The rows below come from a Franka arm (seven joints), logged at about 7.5 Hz.
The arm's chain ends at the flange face. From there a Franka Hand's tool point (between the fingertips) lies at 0.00 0.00 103.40 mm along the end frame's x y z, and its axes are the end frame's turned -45 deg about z.
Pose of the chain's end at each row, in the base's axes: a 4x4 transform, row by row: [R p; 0 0 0 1], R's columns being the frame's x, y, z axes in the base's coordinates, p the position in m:
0.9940 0.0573 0.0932 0.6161; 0.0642 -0.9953 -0.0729 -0.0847; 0.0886 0.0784 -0.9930 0.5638; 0 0 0 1
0.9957 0.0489 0.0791 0.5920; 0.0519 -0.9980 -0.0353 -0.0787; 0.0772 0.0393 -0.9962 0.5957; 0 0 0 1
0.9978 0.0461 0.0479 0.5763; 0.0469 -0.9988 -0.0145 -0.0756; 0.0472 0.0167 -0.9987 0.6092; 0 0 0 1
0.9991 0.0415 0.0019 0.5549; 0.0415 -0.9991 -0.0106 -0.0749; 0.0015 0.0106 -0.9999 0.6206; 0 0 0 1
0.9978 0.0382 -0.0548 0.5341; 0.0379 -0.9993 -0.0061 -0.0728; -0.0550 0.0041 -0.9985 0.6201; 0 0 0 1
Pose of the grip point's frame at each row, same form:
0.6623 0.7434 0.0932 0.6257; 0.7492 -0.6584 -0.0729 -0.0922; 0.0072 0.1181 -0.9930 0.4611; 0 0 0 1
0.6695 0.7386 0.0791 0.6002; 0.7424 -0.6690 -0.0353 -0.0824; 0.0268 0.0824 -0.9962 0.4927; 0 0 0 1
0.6730 0.7381 0.0479 0.5813; 0.7394 -0.6731 -0.0145 -0.0771; 0.0216 0.0452 -0.9987 0.5059; 0 0 0 1
0.6771 0.7358 0.0019 0.5551; 0.7358 -0.6771 -0.0106 -0.0760; -0.0064 0.0086 -0.9999 0.5172; 0 0 0 1
0.6785 0.7326 -0.0548 0.5284; 0.7334 -0.6798 -0.0061 -0.0734; -0.0418 -0.0360 -0.9985 0.5169; 0 0 0 1

